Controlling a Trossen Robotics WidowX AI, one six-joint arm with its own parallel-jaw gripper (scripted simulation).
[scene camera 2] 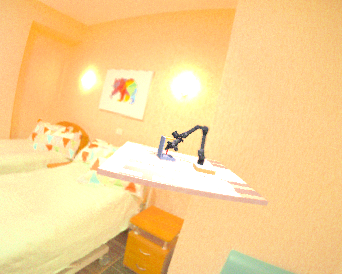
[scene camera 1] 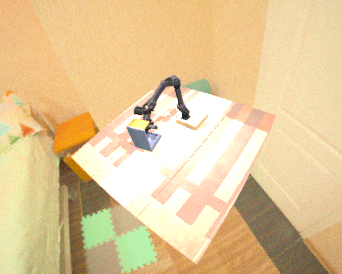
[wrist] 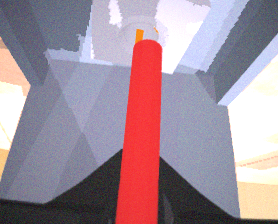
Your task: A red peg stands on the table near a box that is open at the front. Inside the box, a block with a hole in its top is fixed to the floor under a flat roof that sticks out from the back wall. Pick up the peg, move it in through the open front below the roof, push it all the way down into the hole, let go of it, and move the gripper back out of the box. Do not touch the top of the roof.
Labels:
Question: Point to a box wall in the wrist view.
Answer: At 75,122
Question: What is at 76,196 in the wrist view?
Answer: The gripper.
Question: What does the gripper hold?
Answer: A red peg.

